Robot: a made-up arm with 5 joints. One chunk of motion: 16 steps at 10 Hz.
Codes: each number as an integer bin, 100 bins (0 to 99) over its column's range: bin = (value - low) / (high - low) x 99, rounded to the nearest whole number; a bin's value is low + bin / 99 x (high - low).
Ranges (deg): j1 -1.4..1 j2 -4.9..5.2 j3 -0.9..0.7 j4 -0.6..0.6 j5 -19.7..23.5
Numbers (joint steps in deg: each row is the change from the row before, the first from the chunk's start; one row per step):
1: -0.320 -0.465 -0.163 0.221 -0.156
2: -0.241 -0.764 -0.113 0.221 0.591
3: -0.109 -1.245 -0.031 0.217 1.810
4: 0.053 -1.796 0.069 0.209 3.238
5: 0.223 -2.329 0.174 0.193 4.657
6: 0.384 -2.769 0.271 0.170 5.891
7: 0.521 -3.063 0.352 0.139 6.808
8: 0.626 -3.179 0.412 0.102 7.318
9: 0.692 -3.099 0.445 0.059 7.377
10: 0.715 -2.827 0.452 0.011 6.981
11: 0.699 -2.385 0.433 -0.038 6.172
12: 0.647 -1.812 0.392 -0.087 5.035
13: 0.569 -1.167 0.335 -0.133 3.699
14: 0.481 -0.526 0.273 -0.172 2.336
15: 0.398 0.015 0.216 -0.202 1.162
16: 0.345 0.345 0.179 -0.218 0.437
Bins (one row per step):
1: 45 43 46 68 45
2: 48 41 49 68 47
3: 53 36 54 67 49
4: 60 30 60 67 53
5: 67 25 66 65 56
6: 74 21 72 64 59
7: 79 18 77 61 61
8: 84 17 81 58 62
9: 86 18 83 54 62
10: 87 20 84 50 61
11: 87 25 82 46 59
12: 84 30 80 42 57
13: 81 37 76 39 54
14: 78 43 73 35 50
15: 74 48 69 33 48
16: 72 51 67 32 46

